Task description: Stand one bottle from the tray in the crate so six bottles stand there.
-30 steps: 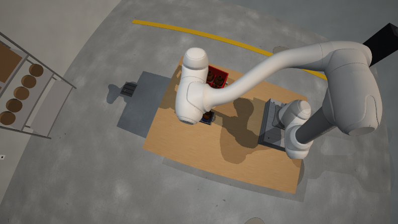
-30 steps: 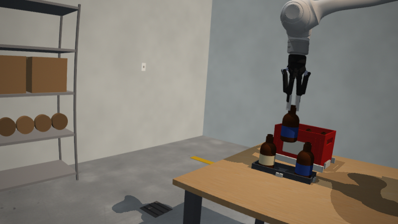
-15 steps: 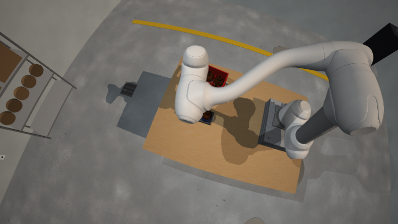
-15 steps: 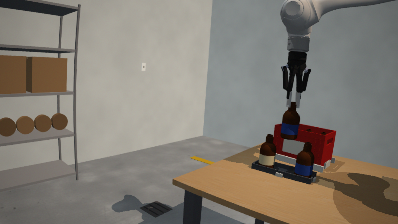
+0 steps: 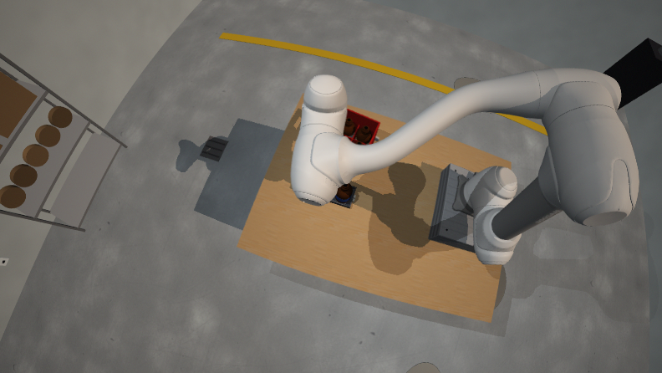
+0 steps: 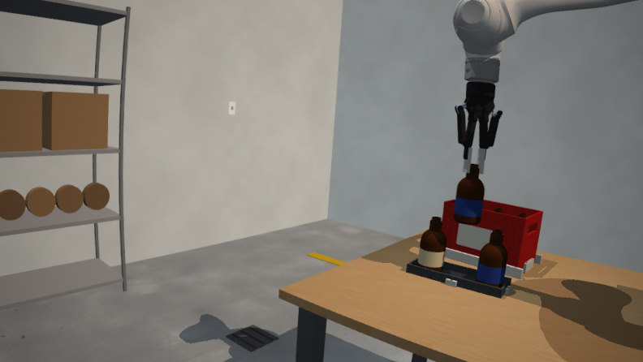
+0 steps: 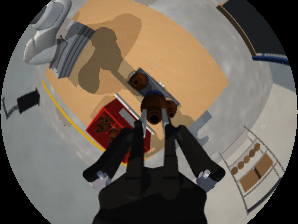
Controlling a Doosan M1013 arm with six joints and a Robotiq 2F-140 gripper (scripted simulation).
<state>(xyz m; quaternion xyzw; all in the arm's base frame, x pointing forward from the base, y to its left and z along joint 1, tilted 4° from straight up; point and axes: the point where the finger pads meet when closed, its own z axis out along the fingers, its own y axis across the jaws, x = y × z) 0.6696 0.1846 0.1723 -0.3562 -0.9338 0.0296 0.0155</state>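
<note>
Right now my hand is 90 mm above the glass bottle. The rest, counted from my hand: dark tray 320 mm below; red crate 260 mm to the right, 250 mm below, 10 mm ahead.
</note>
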